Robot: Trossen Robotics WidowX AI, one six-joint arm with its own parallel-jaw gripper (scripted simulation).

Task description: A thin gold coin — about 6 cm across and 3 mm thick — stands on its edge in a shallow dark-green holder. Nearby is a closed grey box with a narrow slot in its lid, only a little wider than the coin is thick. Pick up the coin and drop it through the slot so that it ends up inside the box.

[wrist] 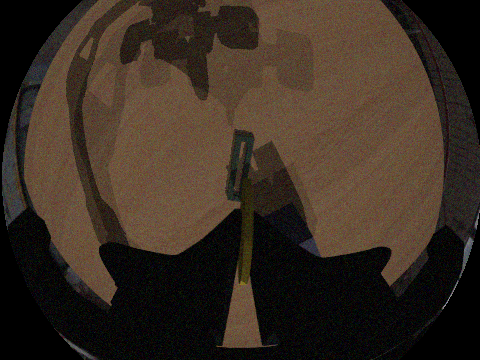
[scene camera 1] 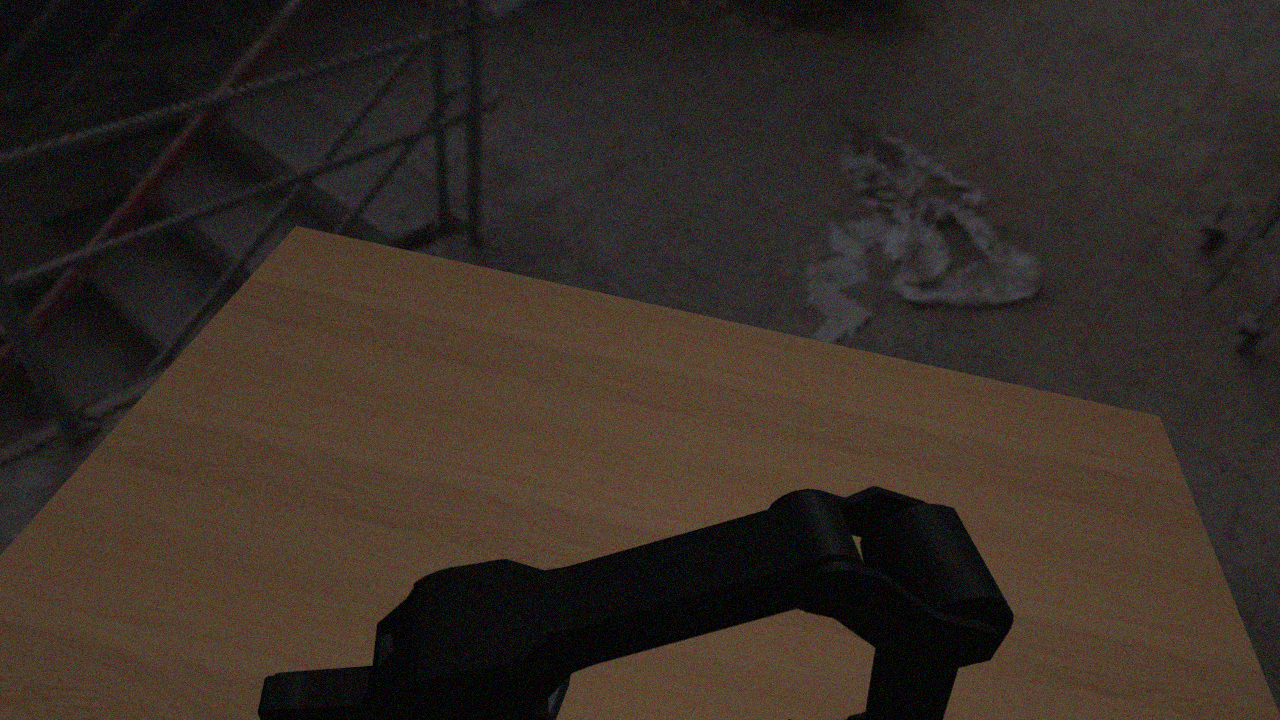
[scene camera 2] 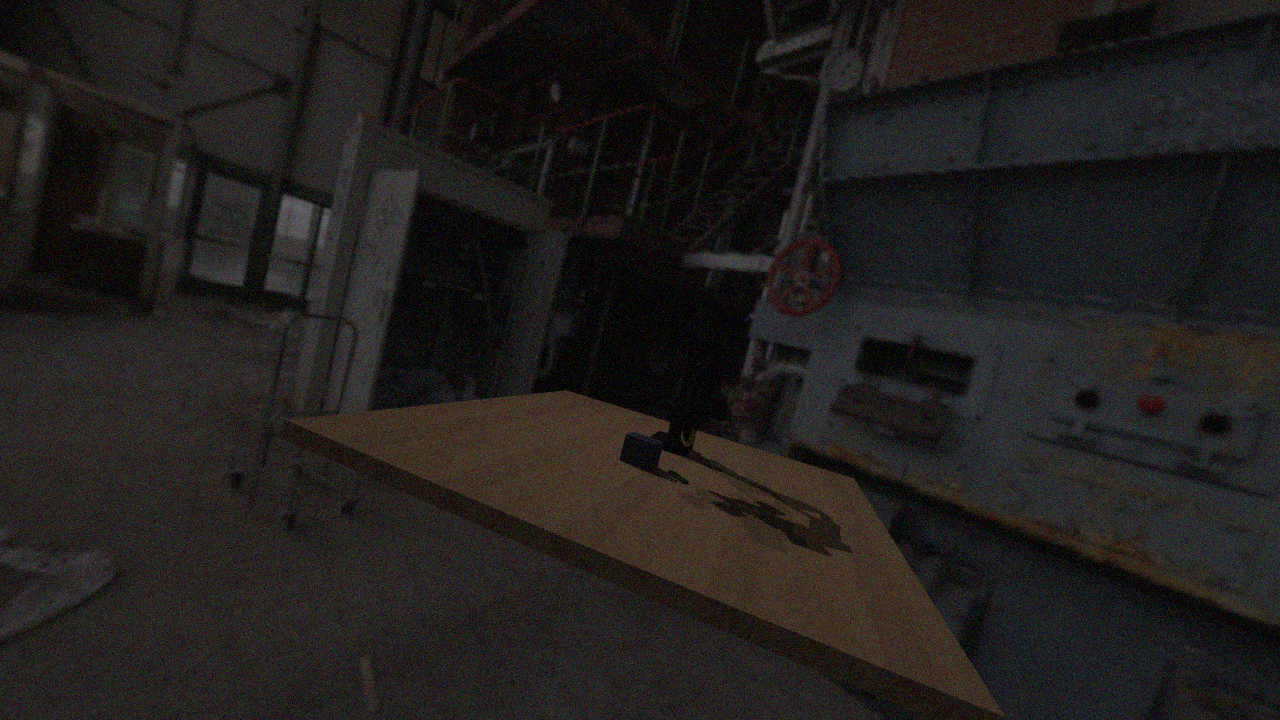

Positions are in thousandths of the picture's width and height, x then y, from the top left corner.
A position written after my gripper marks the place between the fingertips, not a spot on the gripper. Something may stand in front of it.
My gripper (wrist: 507,599) carries a gold coin (wrist: 514,551).
Scene camera 1 misses the gold coin: it is out of frame.
